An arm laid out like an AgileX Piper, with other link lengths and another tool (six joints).
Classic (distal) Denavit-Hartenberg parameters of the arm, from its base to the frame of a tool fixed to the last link. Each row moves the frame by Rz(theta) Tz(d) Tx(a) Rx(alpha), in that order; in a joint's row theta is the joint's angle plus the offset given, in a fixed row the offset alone. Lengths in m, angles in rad.
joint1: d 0.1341, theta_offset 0, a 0, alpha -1.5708
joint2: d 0, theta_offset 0.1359, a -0.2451, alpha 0
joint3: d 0, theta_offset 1.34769, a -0.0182, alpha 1.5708
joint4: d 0.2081, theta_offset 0, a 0, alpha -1.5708
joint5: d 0, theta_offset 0, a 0, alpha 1.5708
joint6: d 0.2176, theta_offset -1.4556, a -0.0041, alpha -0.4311
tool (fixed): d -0.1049, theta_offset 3.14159, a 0, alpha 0
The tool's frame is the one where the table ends.
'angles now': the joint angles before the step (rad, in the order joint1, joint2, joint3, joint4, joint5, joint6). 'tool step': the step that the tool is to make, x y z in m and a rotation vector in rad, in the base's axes. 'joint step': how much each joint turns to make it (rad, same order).
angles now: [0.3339, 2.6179, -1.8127, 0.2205, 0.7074, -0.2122]
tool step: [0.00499, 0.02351, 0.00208, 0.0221, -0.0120, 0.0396]
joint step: [0.0398, 0.0455, -0.1092, 0.0130, 0.0459, -0.0001]
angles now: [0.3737, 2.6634, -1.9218, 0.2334, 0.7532, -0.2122]
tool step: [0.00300, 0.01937, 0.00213, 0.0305, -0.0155, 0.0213]
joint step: [0.0314, 0.0355, -0.0813, 0.0240, 0.0205, 0.0000]
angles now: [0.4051, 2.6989, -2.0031, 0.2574, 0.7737, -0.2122]
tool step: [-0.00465, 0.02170, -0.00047, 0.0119, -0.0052, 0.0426]
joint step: [0.0428, 0.0267, -0.0539, 0.0073, 0.0181, -0.0001]
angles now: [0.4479, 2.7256, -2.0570, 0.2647, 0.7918, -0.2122]
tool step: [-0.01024, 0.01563, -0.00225, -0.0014, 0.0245, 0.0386]
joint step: [0.0355, 0.0090, -0.0153, 0.0065, 0.0299, 0.0000]
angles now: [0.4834, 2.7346, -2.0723, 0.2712, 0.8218, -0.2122]
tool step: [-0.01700, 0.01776, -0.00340, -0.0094, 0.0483, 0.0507]
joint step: [0.0449, 0.0032, -0.0029, 0.0095, 0.0484, 0.0000]
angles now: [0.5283, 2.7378, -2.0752, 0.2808, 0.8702, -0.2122]
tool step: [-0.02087, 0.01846, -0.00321, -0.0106, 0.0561, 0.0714]
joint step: [0.0481, 0.0017, -0.0001, 0.0161, 0.0582, -0.0187]
